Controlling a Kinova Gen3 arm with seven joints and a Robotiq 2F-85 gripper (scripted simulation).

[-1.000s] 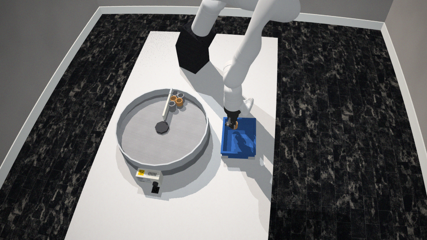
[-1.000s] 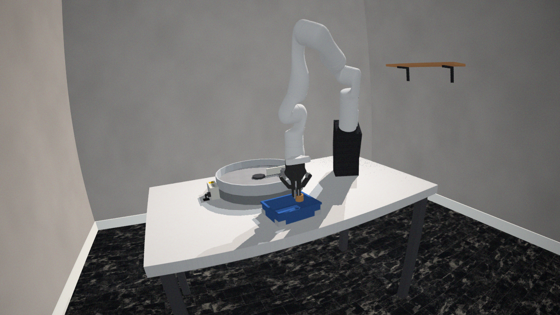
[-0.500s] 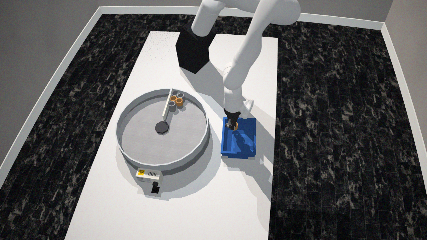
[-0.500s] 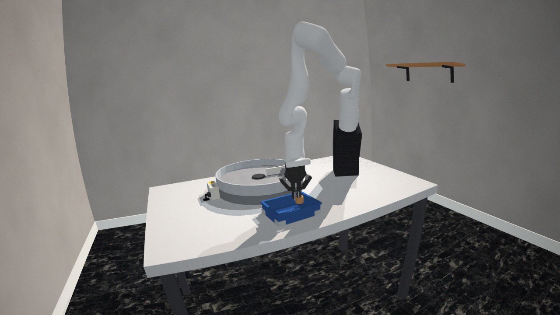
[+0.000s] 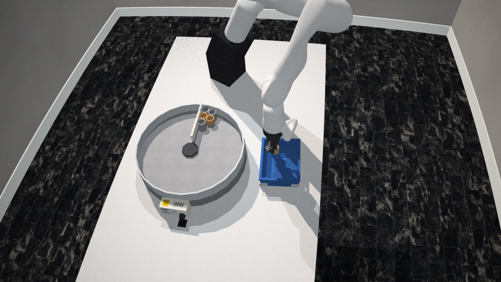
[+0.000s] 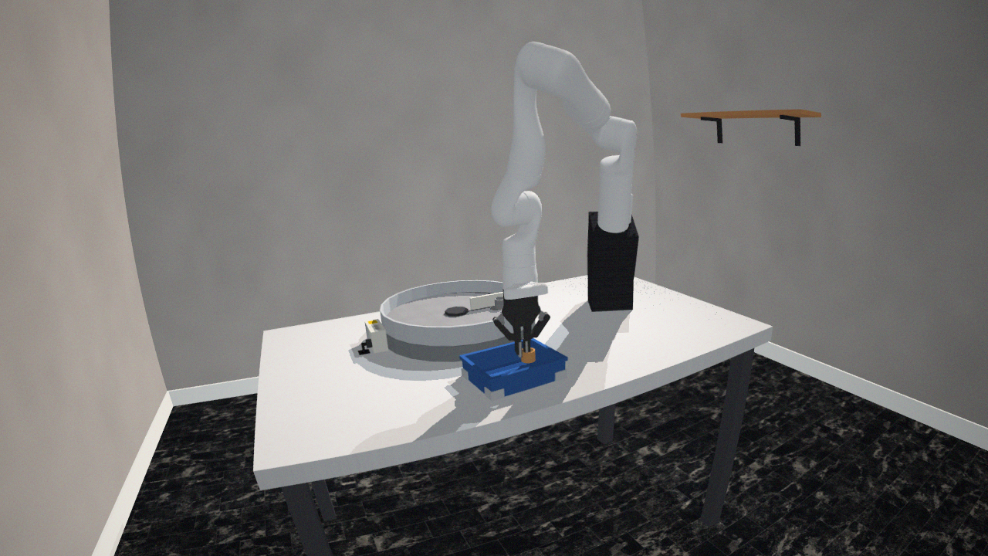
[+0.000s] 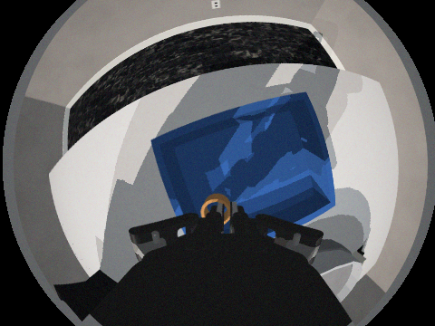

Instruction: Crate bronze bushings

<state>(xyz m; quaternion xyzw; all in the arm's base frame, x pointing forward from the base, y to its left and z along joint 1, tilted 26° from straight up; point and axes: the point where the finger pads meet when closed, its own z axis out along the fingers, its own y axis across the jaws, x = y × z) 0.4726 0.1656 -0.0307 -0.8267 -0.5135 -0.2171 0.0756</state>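
My gripper is now 40 mm short of the blue crate, 30 mm above it and 20 mm to the right of it. Also, from my hand: grey turning table 320 mm to the right.
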